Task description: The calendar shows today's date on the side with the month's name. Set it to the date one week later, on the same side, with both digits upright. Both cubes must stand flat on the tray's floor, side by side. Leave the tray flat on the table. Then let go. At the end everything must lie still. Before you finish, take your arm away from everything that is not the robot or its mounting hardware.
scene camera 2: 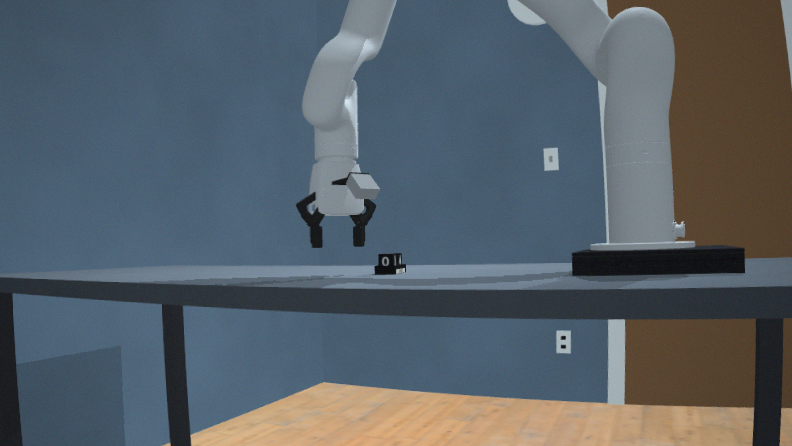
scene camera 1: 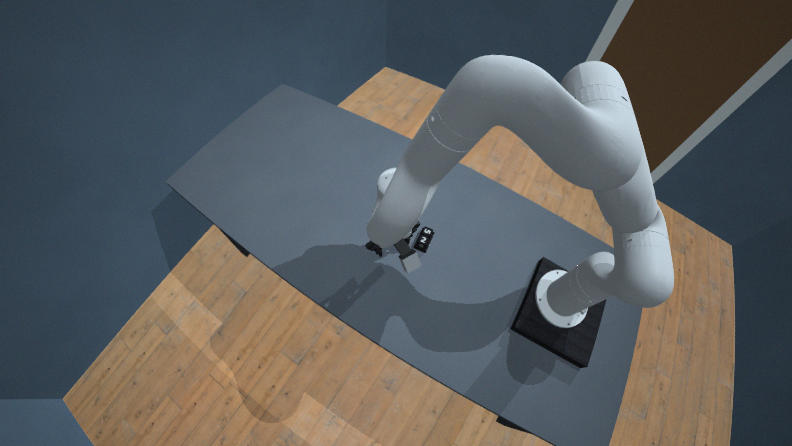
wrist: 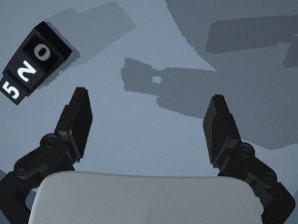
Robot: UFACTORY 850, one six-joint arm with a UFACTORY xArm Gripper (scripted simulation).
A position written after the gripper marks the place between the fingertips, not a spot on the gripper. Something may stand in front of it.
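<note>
The gripper point(scene camera 2: 338, 247) is in sight, and so are the gripper point(scene camera 1: 392, 246) and the gripper point(wrist: 149, 105). A calendar cube point(wrist: 33, 62) can be seen as well.
</note>
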